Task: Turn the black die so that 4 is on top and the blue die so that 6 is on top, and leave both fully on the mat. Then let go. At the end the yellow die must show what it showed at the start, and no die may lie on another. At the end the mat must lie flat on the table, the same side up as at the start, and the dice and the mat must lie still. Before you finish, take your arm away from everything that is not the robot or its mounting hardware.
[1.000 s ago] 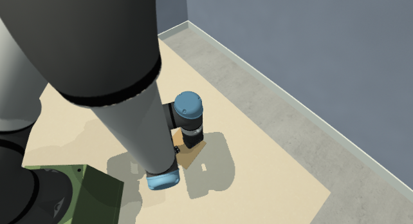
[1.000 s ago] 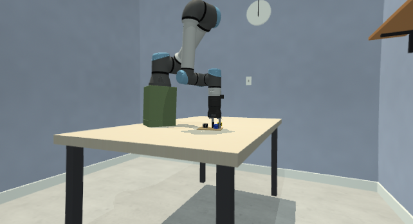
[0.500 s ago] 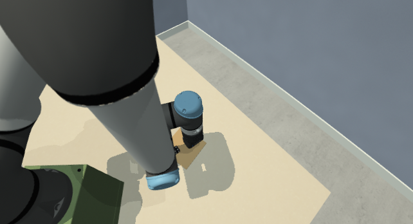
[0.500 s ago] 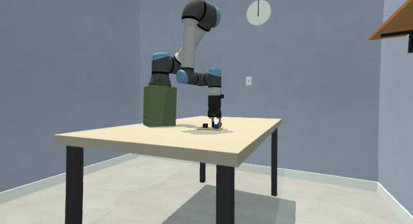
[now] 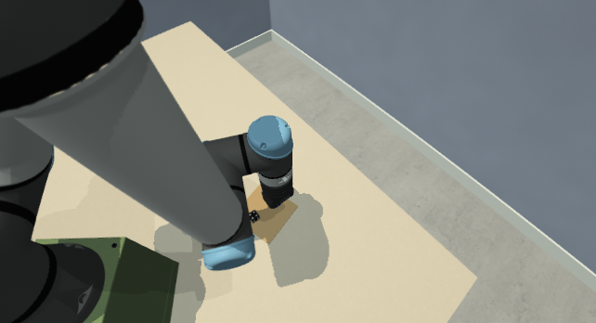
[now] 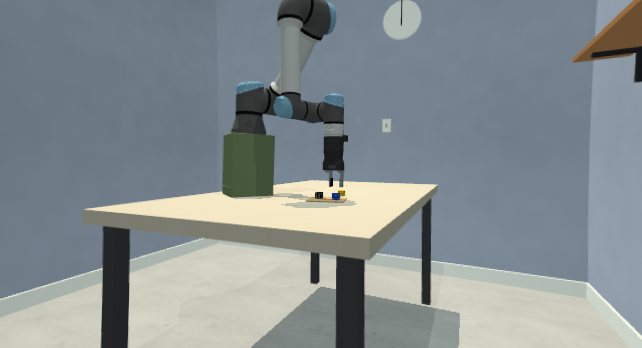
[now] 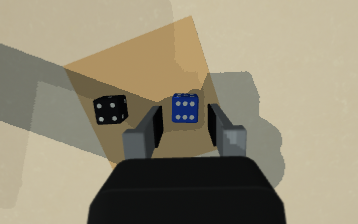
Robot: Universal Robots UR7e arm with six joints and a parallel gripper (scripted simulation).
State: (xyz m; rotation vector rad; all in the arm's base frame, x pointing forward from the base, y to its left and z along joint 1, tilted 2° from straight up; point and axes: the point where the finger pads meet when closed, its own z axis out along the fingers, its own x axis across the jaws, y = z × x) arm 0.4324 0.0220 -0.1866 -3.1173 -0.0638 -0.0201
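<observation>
The blue die is 5 cm below my hand. Round my hand: tan mat 4 cm behind, 7 cm below; then yellow die 6 cm behind, 16 cm to the left, 6 cm below; then black die 7 cm behind, 5 cm below.
</observation>
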